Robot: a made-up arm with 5 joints. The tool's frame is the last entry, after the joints. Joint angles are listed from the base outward. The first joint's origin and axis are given. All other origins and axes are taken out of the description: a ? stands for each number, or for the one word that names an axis. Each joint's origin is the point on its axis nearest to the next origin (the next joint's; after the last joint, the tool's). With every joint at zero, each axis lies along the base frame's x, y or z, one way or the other. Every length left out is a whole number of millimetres.
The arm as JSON. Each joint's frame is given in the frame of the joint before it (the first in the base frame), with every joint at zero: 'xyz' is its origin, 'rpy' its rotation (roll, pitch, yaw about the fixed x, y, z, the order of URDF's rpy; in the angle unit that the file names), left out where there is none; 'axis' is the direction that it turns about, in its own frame. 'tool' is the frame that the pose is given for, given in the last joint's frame.
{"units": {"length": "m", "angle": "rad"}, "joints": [
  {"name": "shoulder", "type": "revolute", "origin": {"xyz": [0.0, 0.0, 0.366]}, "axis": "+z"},
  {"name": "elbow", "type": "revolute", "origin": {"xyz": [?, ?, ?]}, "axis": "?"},
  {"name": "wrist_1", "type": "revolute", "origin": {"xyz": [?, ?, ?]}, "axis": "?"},
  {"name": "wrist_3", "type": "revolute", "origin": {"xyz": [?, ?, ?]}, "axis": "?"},
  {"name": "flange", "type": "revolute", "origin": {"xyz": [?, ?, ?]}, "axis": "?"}
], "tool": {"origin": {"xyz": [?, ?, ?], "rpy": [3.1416, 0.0, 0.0]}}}
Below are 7 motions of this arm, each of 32 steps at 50 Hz.
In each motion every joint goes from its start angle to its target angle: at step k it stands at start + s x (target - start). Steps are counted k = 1, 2, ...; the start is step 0. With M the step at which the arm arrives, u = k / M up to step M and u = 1 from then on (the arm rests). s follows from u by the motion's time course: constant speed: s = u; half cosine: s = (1 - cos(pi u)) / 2; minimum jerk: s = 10 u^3 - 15 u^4 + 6 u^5.
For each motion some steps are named. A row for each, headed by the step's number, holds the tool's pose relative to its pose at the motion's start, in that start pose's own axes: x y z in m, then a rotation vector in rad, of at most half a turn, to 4 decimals.
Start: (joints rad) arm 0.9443 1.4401 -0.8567 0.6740 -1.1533
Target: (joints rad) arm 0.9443 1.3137 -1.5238 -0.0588 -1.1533
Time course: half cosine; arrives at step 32
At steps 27, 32:
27: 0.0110 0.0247 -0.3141 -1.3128 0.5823 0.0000
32: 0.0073 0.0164 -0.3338 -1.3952 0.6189 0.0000

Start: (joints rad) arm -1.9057 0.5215 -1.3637 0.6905 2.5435
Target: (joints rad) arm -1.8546 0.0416 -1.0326 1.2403 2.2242
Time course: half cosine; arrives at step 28
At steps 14, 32:
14: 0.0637 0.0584 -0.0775 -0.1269 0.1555 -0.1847
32: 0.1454 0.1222 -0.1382 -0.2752 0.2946 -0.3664

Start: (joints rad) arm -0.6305 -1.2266 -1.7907 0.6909 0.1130
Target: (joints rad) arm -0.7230 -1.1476 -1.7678 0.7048 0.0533
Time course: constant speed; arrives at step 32
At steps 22, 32:
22: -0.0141 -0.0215 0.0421 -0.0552 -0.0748 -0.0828
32: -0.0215 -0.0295 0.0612 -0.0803 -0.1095 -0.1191

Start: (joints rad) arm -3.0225 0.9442 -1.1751 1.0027 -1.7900
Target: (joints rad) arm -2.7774 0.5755 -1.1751 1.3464 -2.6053
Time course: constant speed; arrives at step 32
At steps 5, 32:
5: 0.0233 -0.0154 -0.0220 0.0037 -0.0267 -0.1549
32: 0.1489 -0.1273 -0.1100 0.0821 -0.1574 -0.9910

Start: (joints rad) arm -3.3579 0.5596 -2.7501 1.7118 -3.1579
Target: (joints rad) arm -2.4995 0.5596 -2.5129 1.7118 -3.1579
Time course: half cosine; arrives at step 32
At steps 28, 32:
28: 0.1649 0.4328 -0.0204 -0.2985 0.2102 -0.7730
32: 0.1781 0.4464 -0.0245 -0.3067 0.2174 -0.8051

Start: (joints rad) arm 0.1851 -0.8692 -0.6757 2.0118 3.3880
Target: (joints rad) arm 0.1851 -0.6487 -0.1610 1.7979 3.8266
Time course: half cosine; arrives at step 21
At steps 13, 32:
13: -0.0501 0.0126 0.0695 0.1378 0.3295 0.2962
32: -0.0550 0.0138 0.1050 0.2359 0.4695 0.4286

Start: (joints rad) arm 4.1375 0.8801 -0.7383 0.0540 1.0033
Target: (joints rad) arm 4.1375 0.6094 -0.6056 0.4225 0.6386
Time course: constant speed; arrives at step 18
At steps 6, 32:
6: -0.0122 0.0191 -0.0289 -0.0622 -0.0452 -0.1215
32: -0.0413 0.0648 -0.0817 -0.1696 -0.1580 -0.3631

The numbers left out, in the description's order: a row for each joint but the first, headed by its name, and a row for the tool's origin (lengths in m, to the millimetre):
elbow: xyz 0.0 0.0 0.0, axis +y
wrist_1: xyz 0.083 0.0 0.443, axis +y
wrist_3: xyz 0.055 0.0 -0.243, axis +y
flange: xyz 0.059 0.0 -0.076, axis -z
tool: xyz 0.0 0.0 0.0

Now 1 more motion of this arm.
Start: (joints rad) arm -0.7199 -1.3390 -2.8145 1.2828 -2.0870
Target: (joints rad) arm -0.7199 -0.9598 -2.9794 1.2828 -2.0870
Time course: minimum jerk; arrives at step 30
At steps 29, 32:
29: 0.0408 -0.0718 0.2236 0.1863 0.1057 0.0000
32: 0.0408 -0.0719 0.2237 0.1864 0.1058 0.0000

